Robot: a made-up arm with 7 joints.
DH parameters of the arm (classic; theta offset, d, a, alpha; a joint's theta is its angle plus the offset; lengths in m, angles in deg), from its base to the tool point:
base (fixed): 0 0.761 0.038 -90
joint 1: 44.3 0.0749 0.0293 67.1
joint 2: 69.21 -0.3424 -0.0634 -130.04
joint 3: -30.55 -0.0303 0.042 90
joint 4: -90 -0.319 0.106 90
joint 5: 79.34 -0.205 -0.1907 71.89
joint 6: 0 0.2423 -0.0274 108.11
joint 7: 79.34 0.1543 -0.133 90
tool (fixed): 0 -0.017 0 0
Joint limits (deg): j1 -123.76..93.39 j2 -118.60..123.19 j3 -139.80..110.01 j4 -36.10..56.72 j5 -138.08..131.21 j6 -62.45..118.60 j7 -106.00..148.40
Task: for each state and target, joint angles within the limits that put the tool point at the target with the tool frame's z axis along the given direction. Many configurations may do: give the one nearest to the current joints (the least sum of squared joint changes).
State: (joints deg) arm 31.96 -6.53 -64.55 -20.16 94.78 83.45 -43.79
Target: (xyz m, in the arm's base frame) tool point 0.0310 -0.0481 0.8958 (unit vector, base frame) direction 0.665 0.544 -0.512
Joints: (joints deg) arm 26.12 -17.04 -112.74 -24.26 131.21 101.89 -53.41
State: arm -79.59 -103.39 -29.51 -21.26 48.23 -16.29 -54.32
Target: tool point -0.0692 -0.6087 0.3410 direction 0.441 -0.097 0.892
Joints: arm -89.36 -118.28 -4.19 -36.10 48.13 -62.11 -43.91
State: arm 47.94 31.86 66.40 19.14 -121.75 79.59 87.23
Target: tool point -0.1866 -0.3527 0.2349 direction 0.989 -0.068 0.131
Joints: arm 12.39 50.46 98.71 34.92 -103.65 83.14 44.67
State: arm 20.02 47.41 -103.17 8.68 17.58 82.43 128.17
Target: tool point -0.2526 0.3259 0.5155 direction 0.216 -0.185 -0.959
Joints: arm 33.68 33.87 -69.37 -34.07 18.87 106.41 117.85
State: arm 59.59 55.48 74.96 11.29 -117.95 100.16 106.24
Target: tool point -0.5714 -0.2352 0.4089 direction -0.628 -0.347 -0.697
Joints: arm 54.11 61.60 69.74 11.01 -100.43 102.78 124.26
